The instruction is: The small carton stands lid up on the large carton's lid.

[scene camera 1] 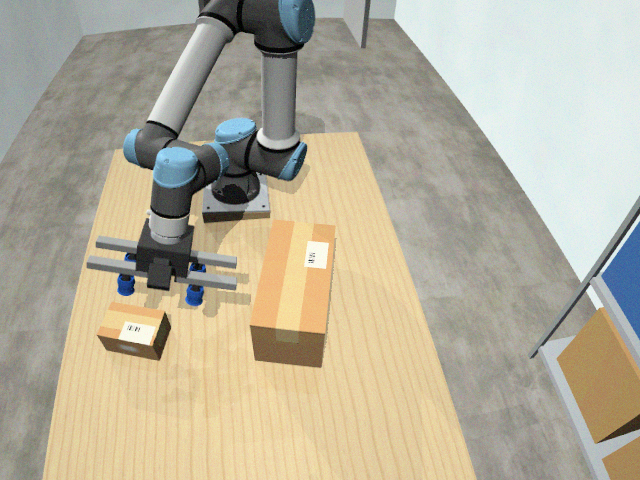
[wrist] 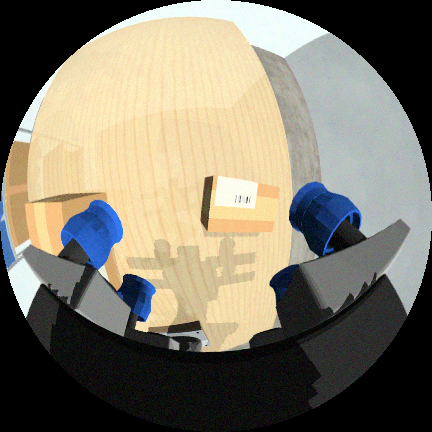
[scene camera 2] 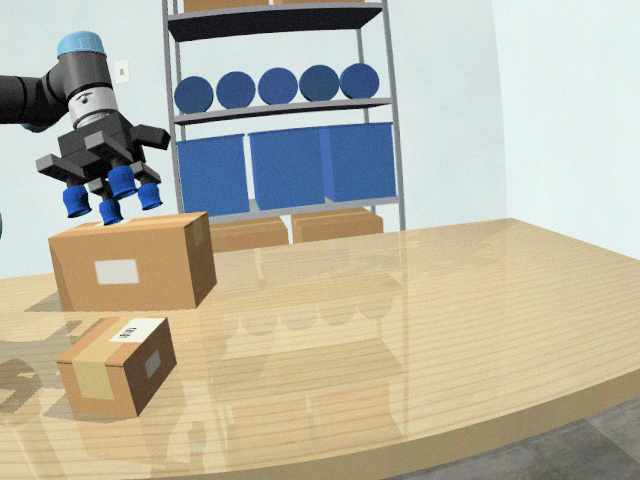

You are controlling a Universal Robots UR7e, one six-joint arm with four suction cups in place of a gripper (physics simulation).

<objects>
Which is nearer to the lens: the large carton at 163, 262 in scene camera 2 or the small carton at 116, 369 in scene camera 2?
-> The small carton.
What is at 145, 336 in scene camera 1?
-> A small carton.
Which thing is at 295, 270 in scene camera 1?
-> A large carton.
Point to my suction head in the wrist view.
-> At 314, 211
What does the small carton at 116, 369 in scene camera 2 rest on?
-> The table.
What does my suction head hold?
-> Nothing.
</objects>
